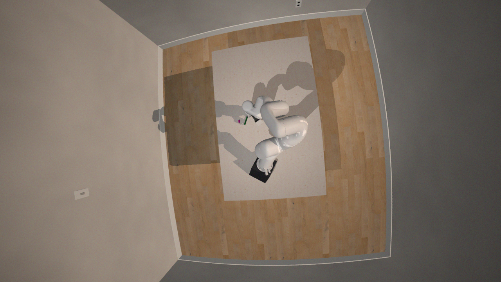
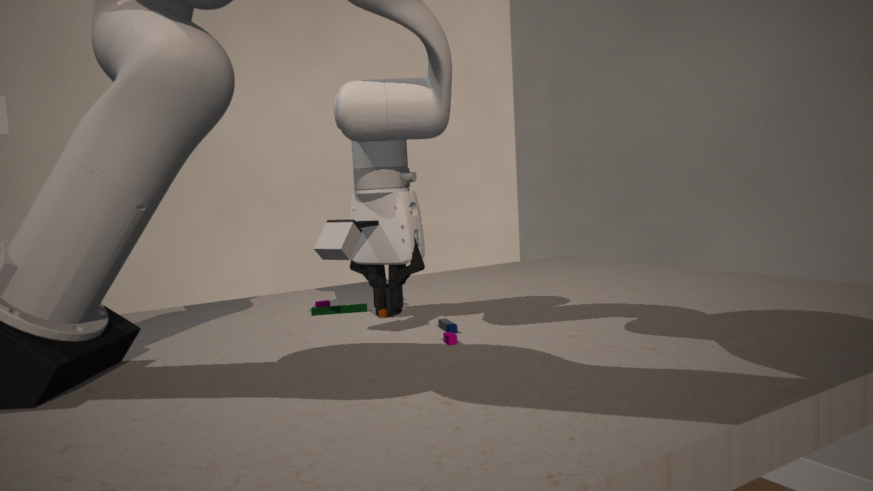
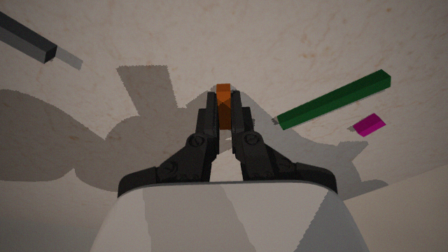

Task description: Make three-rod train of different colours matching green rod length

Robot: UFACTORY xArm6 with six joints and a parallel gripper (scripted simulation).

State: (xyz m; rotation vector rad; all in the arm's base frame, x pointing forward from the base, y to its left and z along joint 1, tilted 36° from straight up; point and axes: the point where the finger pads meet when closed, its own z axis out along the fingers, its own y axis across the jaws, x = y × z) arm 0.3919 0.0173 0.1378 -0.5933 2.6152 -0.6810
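Now: the grey rod 2 cm behind my hand, 13 cm to the right of it and 2 cm below it. From my hand the other things lie so: green rod 3 cm behind, 8 cm to the left, 2 cm below; blue rod 3 cm behind, 15 cm to the right, 2 cm below; orange rod 2 cm below.
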